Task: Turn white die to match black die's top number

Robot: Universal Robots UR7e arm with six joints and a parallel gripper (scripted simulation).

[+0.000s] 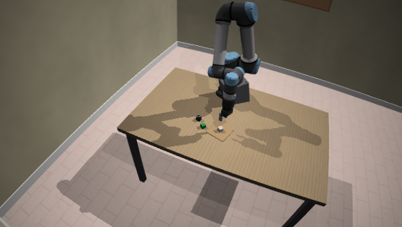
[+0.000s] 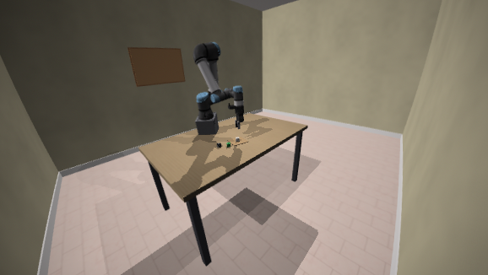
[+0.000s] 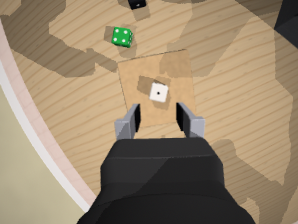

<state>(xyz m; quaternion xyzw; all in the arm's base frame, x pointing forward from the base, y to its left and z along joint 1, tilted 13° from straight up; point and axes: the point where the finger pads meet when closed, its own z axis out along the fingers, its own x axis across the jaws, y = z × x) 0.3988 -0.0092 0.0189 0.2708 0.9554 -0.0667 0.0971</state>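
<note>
Now: the white die 10 mm to the right of my hand and 120 mm below it. Also, from my hand: tan mat 10 mm behind, 10 mm to the right, 140 mm below; then green die 10 mm behind, 130 mm to the right, 130 mm below; then black die 70 mm behind, 180 mm to the right, 130 mm below.
</note>
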